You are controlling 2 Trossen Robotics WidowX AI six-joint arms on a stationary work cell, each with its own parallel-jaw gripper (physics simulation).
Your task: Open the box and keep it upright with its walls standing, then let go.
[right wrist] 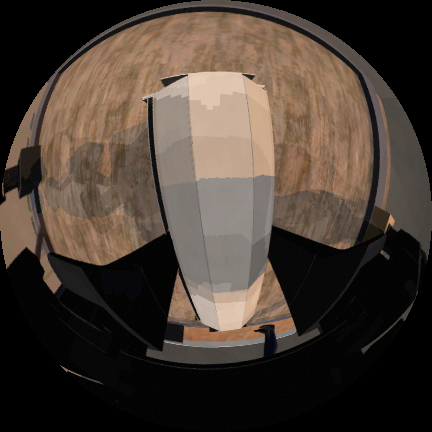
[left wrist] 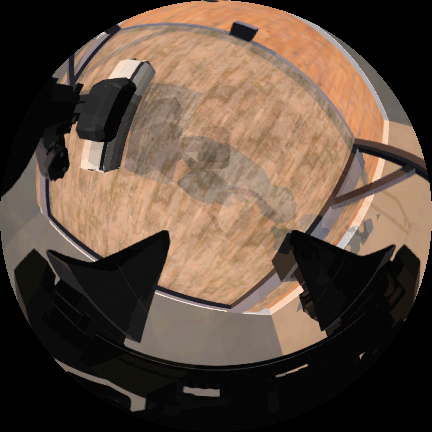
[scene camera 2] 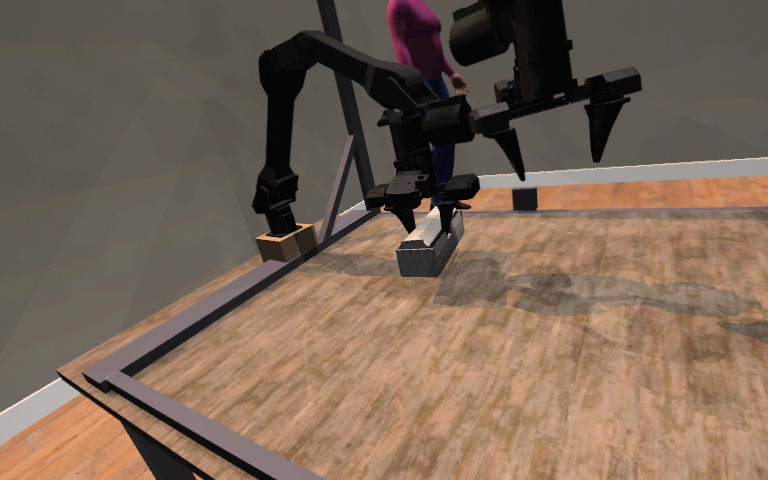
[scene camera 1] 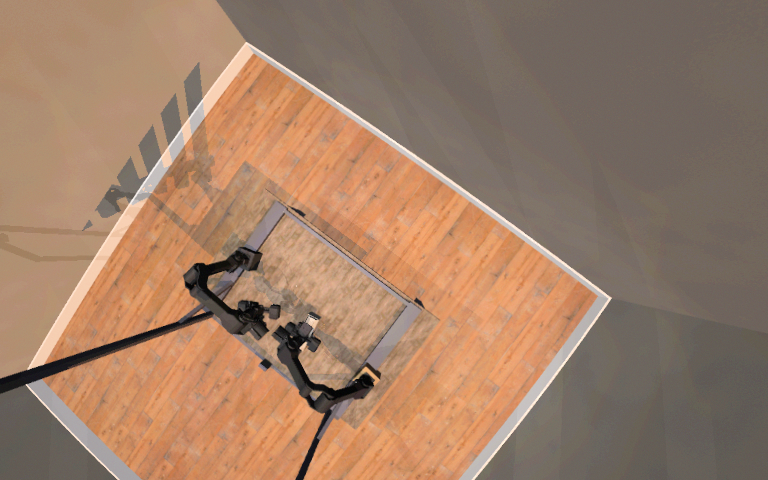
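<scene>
The pale grey-white box is long and narrow and sits on the table. Its top looks raised, with sloping facets along both long sides; its inside does not show. My right gripper reaches down from above, and its fingers are shut on the box's upper part, one on each long side. My left gripper is open and empty, high above the table, to the right of the box in scene camera 2.
The wooden table has a dark metal frame along its edges. A dark block shows at the far edge. The right arm's base stands on a tan block. A person in pink stands behind.
</scene>
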